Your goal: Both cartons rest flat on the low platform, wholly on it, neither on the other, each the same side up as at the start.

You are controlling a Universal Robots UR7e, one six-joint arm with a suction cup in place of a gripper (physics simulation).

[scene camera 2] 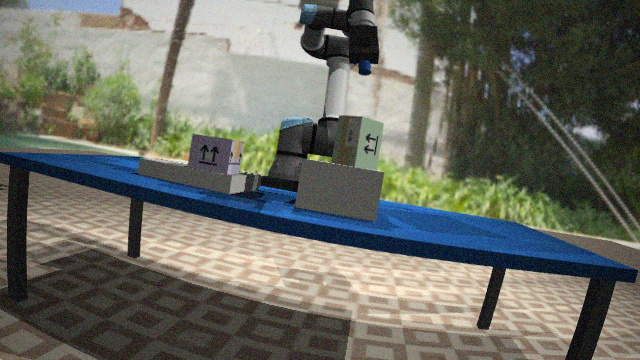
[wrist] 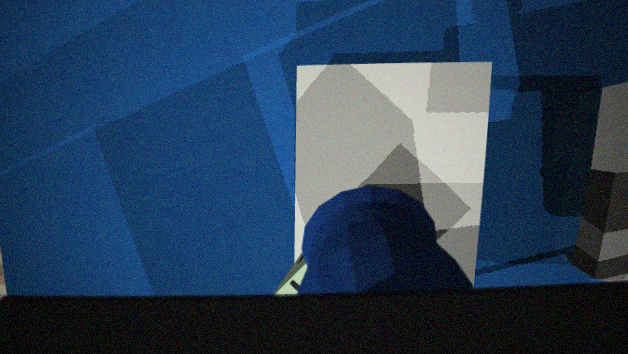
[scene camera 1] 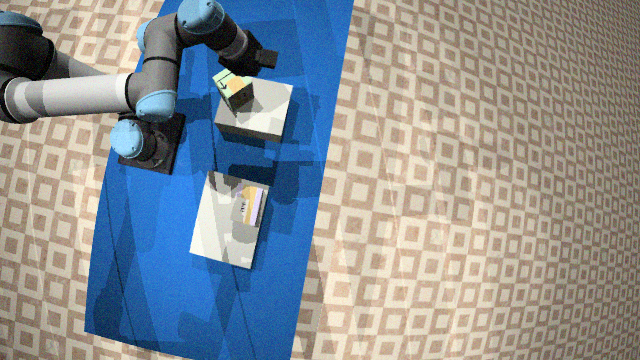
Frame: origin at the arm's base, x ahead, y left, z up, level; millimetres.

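Seen in the pictures: hand, tool point: [scene camera 2: 364, 72] [wrist: 368, 247]; arm's base, link origin: [scene camera 2: 288, 179] [scene camera 1: 152, 149].
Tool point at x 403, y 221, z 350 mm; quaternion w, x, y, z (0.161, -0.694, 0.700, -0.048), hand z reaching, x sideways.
Observation:
Offsets run from my tool point to a thing's top centre. Level surfaces: height alone.
The green carton @(dx -85, dy +10, dz -123 mm) [scene camera 1: 243, 93] [scene camera 2: 370, 145] [wrist: 294, 286] stands upright on the high grey platform @(dx -17, dy -9, dz -262 mm) [scene camera 1: 272, 105] [scene camera 2: 340, 192] [wrist: 350, 110], near its edge on the robot's side, arrows up. The lilac carton @(dx +22, dy -370, dz -242 mm) [scene camera 1: 257, 207] [scene camera 2: 206, 154] rests on the low platform @(dx -47, dy -438, dz -334 mm) [scene camera 1: 210, 235] [scene camera 2: 170, 172], close to its long edge, arrows up. My suction cup [scene camera 2: 364, 68] [wrist: 370, 235] hangs above the green carton with a visible gap in scene camera 2, and carries nothing. It hides most of that carton in the wrist view; the arm's black end hides the cup in scene camera 1.
Both platforms stand on the blue table @(dz -383 mm) [scene camera 1: 165, 280] [scene camera 2: 440, 240], with a gap between them. The robot's base [scene camera 1: 170, 155] is beside the high platform. Part of the low platform shows at the right edge of the wrist view.

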